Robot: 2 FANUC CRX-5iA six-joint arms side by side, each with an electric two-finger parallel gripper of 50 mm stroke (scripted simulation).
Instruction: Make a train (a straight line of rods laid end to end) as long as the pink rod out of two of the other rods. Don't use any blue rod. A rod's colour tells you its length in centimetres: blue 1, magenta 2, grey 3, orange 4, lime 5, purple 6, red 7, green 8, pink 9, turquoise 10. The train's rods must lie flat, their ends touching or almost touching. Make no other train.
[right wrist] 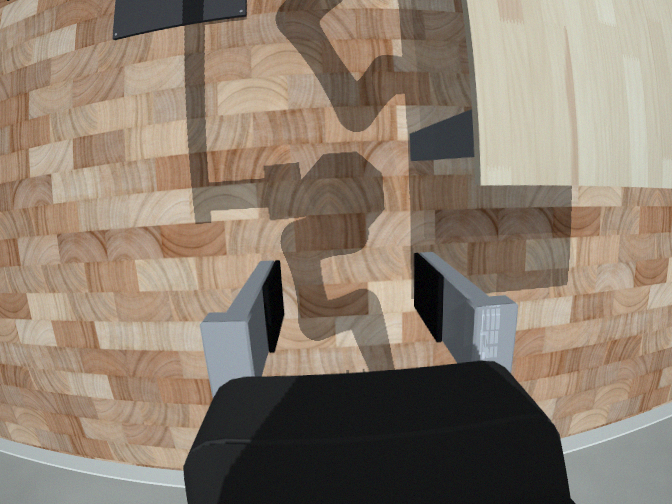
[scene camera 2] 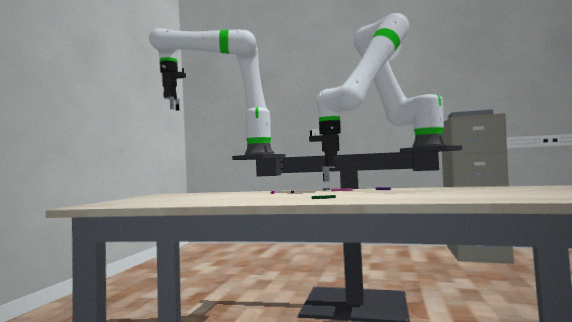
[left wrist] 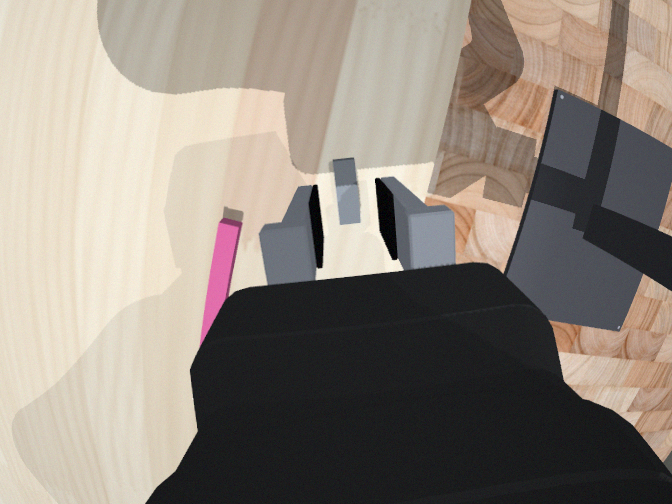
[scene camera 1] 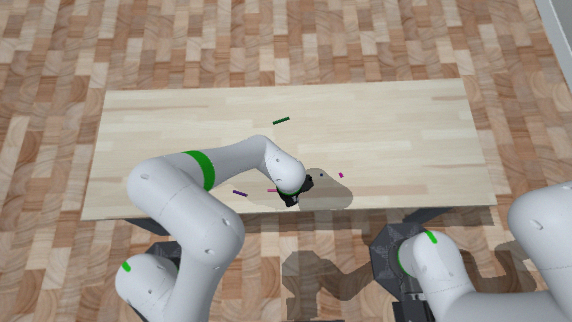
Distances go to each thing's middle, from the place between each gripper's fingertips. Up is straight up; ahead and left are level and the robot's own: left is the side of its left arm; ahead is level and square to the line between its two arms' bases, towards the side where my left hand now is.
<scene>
The grey rod (left wrist: 345,177) is 5 cm below my left hand. Round my left hand: pink rod (left wrist: 228,233) (6 cm ahead, 7 cm to the left, 5 cm below).
The grey rod lies 300 mm ahead of my right hand, 850 mm to the left of it and 460 mm below it. From my right hand the other things lie so: pink rod 360 mm ahead, 920 mm to the left, 460 mm below.
</scene>
